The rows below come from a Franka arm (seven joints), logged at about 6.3 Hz.
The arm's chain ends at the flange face. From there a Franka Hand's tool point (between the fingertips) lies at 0.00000 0.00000 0.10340 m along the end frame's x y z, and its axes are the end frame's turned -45 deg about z.
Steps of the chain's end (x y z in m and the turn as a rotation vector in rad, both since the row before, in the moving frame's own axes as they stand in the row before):
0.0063, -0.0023, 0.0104, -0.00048, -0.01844, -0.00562
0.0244, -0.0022, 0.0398, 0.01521, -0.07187, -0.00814
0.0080, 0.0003, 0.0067, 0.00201, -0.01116, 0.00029
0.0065, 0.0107, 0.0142, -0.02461, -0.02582, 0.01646
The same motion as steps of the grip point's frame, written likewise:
0.0047, 0.0015, 0.0104, 0.01270, -0.01338, -0.00562
0.0146, 0.0094, 0.0395, 0.06157, -0.04006, -0.00814
0.0048, 0.0049, 0.0067, 0.00931, -0.00647, 0.00029
-0.0067, 0.0120, 0.0141, 0.00086, -0.03566, 0.01646

